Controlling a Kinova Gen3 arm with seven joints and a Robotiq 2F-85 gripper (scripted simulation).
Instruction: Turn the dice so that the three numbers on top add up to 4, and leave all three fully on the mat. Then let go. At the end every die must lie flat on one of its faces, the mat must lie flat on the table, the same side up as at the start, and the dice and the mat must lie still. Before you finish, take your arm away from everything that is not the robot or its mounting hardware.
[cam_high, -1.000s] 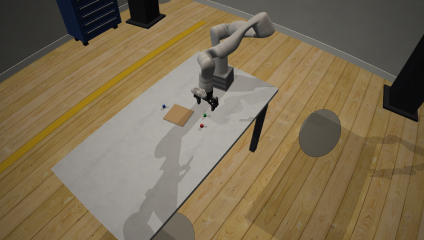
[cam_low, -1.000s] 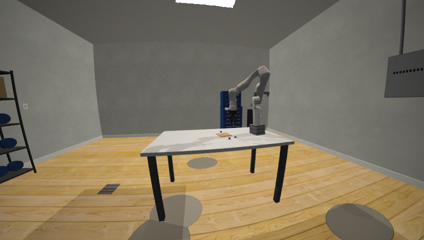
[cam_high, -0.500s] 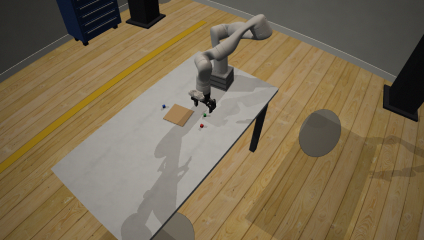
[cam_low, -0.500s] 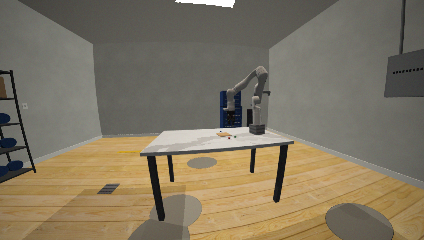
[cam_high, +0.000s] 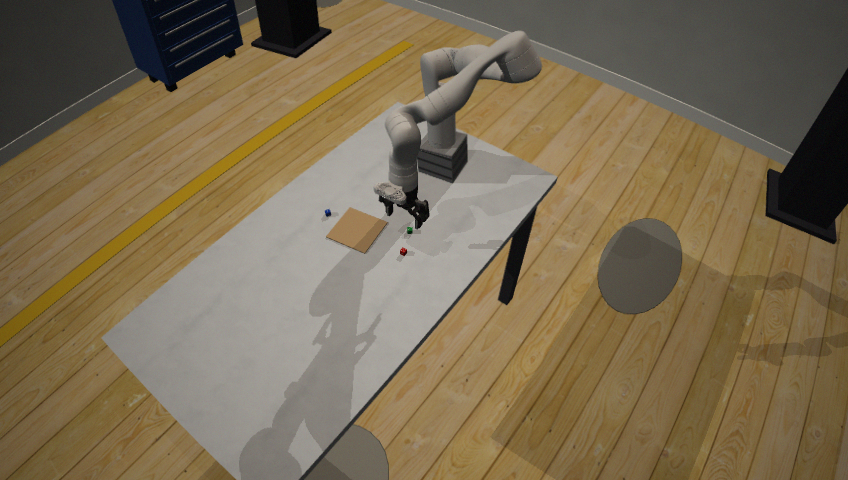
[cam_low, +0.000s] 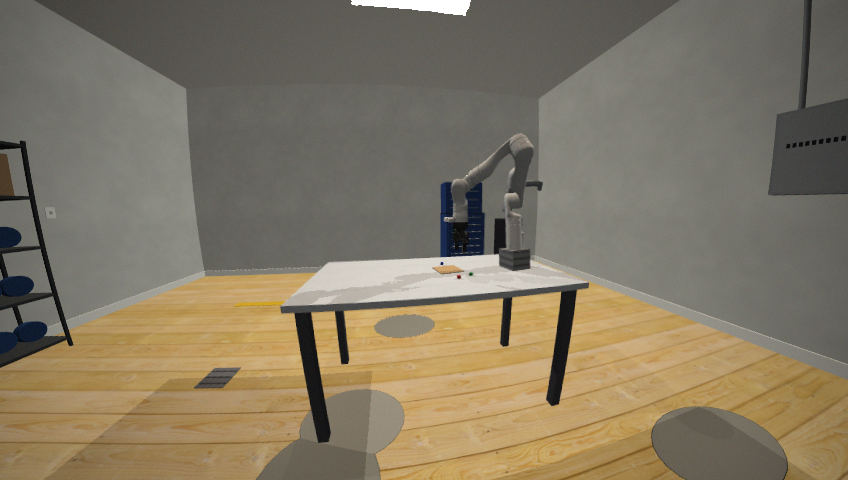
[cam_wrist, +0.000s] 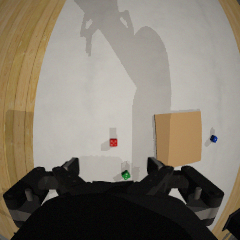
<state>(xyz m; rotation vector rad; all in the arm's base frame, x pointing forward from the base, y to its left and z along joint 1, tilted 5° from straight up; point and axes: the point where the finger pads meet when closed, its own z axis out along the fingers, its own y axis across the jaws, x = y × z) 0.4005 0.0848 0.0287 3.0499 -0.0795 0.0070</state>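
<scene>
Now: hand 140 mm above the red die. Also, from my hand: blue die (20 mm behind, 290 mm to the right, 140 mm below); tan mat (10 mm behind, 170 mm to the right, 150 mm below); green die (80 mm behind, 20 mm to the right, 140 mm below).
</scene>
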